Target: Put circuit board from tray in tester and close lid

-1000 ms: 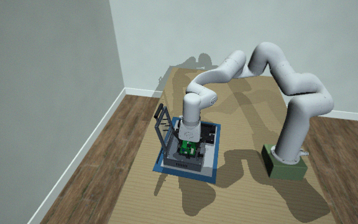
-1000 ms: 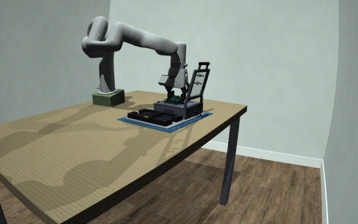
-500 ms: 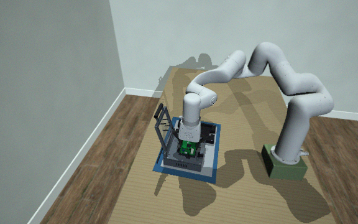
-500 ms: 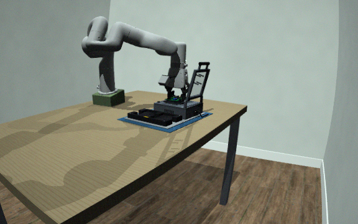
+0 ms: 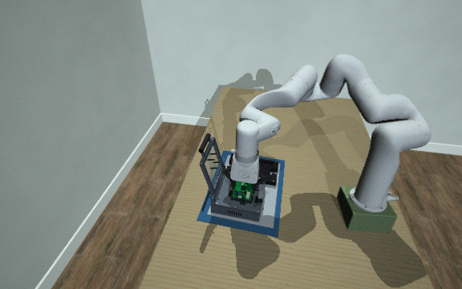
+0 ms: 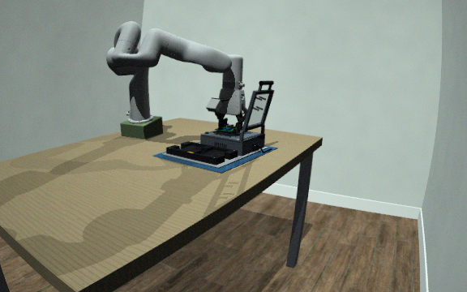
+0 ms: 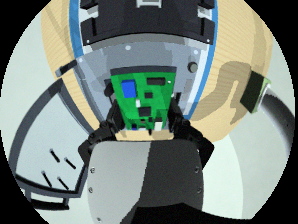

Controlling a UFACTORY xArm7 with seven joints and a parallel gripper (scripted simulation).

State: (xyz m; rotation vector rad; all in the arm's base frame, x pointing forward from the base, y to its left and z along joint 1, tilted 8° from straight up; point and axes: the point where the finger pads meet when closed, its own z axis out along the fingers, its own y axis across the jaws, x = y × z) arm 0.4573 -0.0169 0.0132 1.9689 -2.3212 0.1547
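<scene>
The green circuit board lies right at my hand. The rest, counted from my hand: lid 12 cm ahead, 2 cm to the right, 10 cm above; then tester plate 1 cm ahead, 1 cm to the left, 1 cm below.
</scene>
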